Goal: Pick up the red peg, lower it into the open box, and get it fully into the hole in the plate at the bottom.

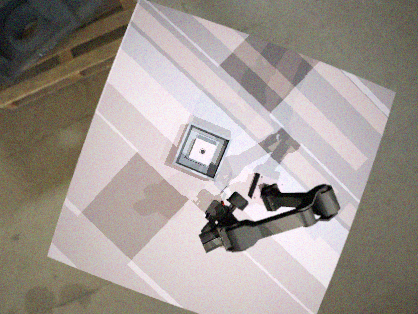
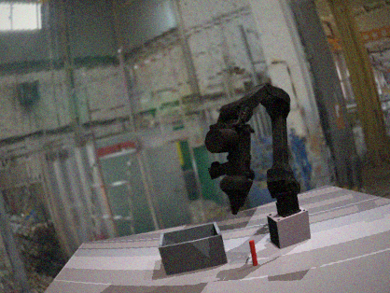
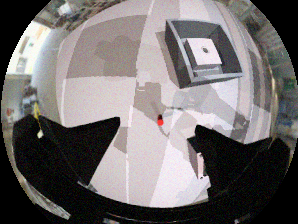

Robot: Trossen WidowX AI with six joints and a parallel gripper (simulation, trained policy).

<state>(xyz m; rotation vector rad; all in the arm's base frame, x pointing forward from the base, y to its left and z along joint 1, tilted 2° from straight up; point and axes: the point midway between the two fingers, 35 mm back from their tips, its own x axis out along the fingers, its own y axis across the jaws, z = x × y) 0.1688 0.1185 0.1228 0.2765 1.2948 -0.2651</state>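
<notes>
Right now my gripper tip is 140 mm above the red peg and 20 mm past it. Also, from my gripper tip: plate: 180 mm to the right, 140 mm ahead, 130 mm below; box: 180 mm to the right, 150 mm below, 140 mm ahead.
</notes>
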